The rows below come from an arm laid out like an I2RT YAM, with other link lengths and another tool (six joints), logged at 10 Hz.
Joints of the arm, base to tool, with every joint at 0 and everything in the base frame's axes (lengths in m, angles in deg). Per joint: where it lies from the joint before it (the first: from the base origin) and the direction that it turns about. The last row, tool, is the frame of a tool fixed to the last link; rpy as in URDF.
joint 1: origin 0 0 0.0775 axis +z
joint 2: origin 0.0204 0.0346 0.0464 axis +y
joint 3: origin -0.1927 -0.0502 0 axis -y
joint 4: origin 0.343 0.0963 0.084 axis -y
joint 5: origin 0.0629 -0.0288 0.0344 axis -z
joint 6: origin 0.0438 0 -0.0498 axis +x
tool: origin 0.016 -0.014 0.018 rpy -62.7 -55.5 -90
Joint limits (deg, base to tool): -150..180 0..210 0..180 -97..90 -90..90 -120..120
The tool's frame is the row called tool.
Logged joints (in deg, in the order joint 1, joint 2, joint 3, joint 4, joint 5, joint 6), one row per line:
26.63 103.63 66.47 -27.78 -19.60 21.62
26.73 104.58 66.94 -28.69 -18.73 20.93
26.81 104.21 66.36 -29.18 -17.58 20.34
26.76 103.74 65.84 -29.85 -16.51 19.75
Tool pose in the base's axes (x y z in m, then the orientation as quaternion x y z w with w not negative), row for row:
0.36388 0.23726 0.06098 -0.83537 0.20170 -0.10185 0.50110
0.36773 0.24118 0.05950 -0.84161 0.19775 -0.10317 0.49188
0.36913 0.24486 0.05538 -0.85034 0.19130 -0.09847 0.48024
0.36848 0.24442 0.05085 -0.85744 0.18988 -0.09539 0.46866
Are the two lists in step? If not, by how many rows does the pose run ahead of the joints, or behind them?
The pose runs 2 rows behind the joints: the pose in row i belongs to the joints in row i - 2.
